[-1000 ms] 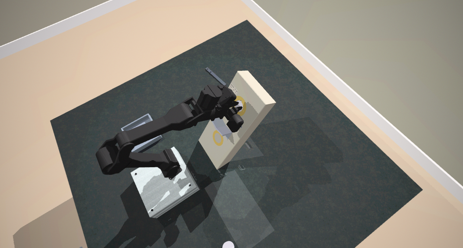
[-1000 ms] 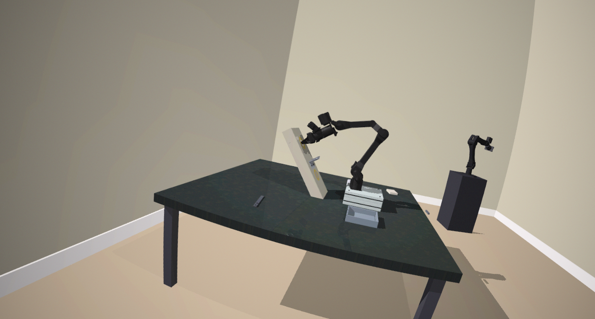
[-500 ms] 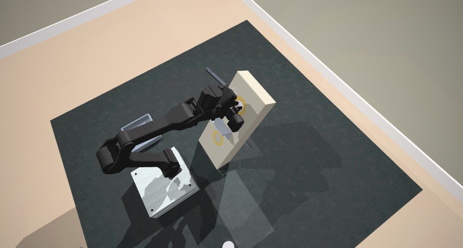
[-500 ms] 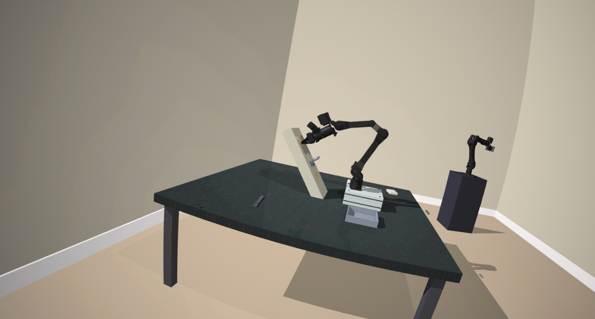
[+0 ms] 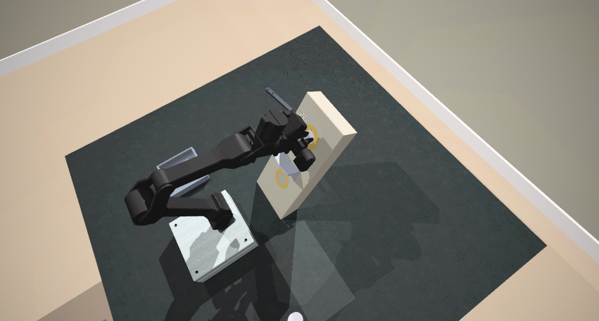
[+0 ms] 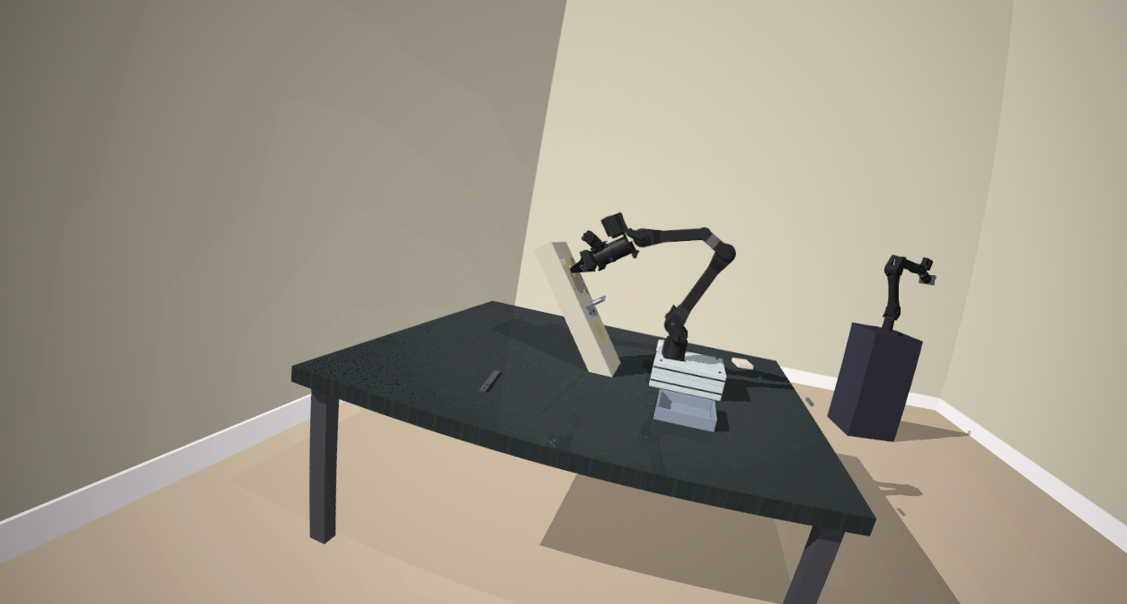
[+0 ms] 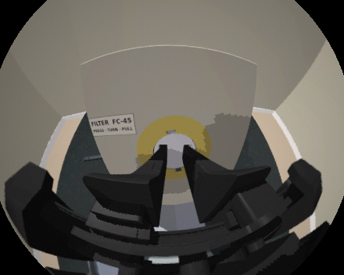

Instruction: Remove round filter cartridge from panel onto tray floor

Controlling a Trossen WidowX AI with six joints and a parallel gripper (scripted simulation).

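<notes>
The round filter cartridge lies 1 cm below my gripper tip and 1 cm ahead of it. Also, from my gripper tip: grey bracket 9 cm below, 9 cm behind, 1 cm to the left.
</notes>
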